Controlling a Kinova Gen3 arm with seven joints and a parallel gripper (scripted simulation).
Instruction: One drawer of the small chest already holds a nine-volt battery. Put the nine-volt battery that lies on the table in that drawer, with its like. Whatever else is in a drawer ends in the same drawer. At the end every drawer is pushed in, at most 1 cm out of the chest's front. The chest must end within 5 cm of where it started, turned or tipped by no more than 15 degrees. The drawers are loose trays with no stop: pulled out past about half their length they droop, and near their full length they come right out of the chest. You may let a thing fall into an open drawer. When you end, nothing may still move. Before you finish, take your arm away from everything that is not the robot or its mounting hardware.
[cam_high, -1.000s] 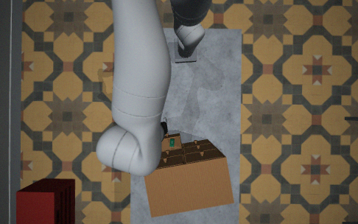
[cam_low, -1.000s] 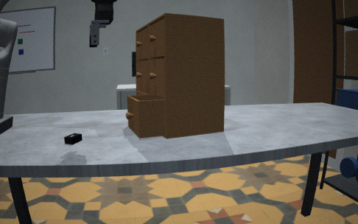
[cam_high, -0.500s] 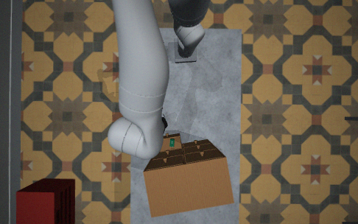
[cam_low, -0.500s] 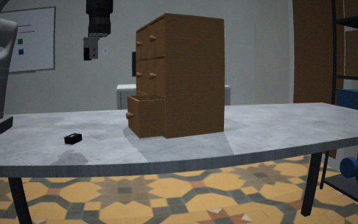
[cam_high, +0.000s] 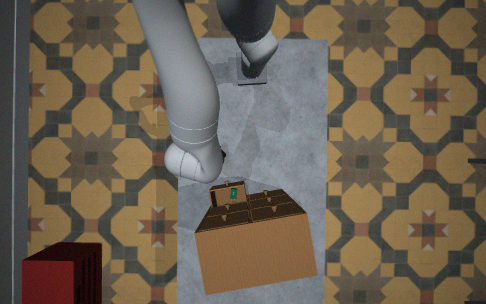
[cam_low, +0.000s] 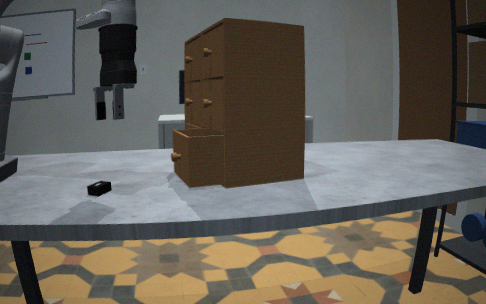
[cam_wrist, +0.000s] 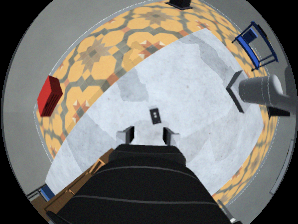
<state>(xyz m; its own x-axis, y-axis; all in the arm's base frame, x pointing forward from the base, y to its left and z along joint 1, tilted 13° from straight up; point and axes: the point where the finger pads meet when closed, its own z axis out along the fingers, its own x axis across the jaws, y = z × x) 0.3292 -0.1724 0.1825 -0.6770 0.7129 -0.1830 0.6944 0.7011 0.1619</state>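
Now: the black nine-volt battery 2 cm behind my hand and 15 cm below it. Also, from my hand: green nine-volt battery (20 cm ahead, 6 cm to the left, 14 cm below).
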